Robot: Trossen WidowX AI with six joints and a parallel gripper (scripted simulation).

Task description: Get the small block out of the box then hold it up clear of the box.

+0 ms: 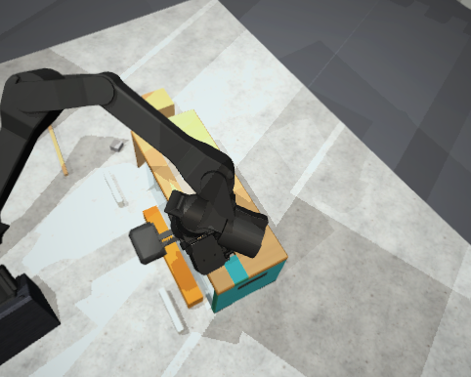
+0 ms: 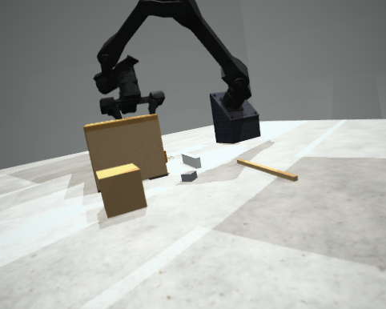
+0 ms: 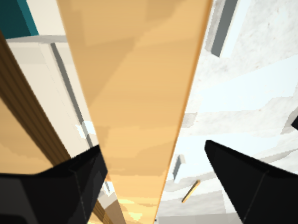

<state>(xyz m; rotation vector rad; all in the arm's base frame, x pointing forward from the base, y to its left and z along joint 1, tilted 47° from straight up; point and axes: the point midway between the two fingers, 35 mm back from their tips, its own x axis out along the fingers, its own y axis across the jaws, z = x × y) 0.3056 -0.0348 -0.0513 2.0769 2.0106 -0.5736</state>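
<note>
Now: the orange block 5 cm ahead of my gripper tip, 3 cm to the left of it and 1 cm below it. Also, from my gripper tip: thin yellow stick 38 cm to the left, 9 cm below, 9 cm behind; then grey block 31 cm to the left, 9 cm below, 2 cm ahead.
</note>
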